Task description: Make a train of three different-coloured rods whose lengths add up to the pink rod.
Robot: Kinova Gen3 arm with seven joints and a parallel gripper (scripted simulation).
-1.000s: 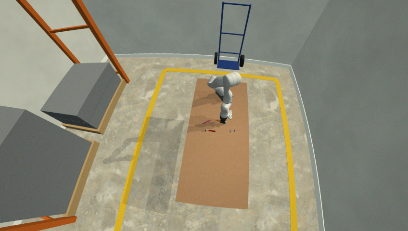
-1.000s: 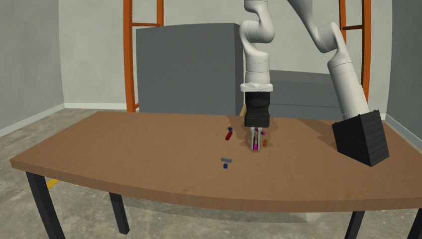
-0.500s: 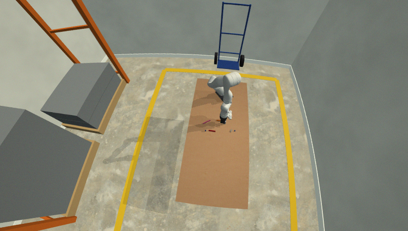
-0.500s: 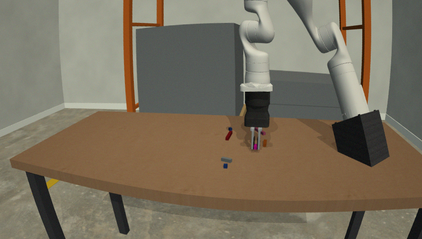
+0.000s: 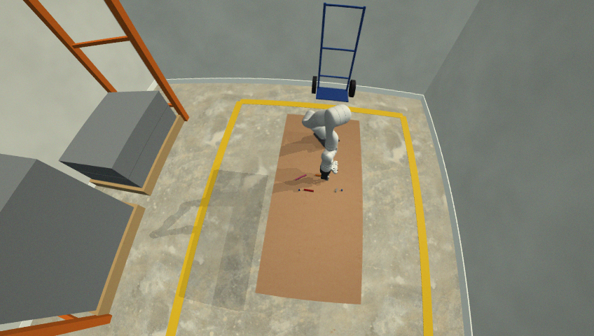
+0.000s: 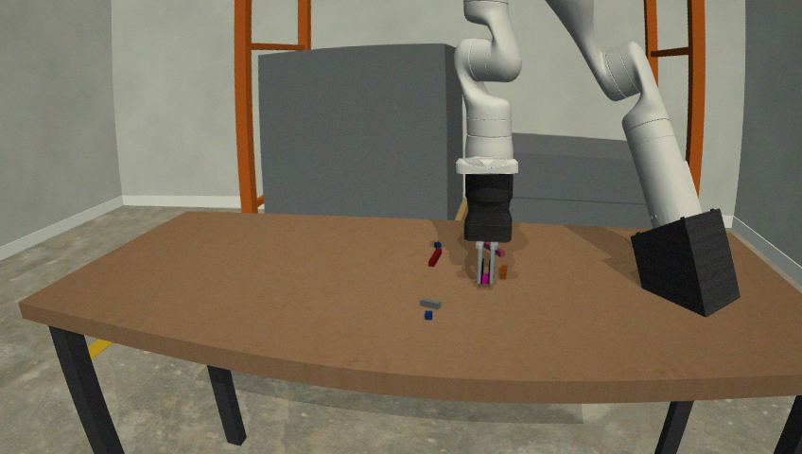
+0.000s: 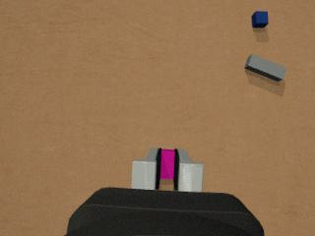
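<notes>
The grey rod is 80 mm ahead of my hand, 70 mm to the left of it and 30 mm below it. From my hand the other things lie so: red rod 130 mm to the right, 90 mm ahead, 30 mm below; orange rod 60 mm to the right, 30 mm below, 30 mm behind; magenta rod 10 mm below.
</notes>
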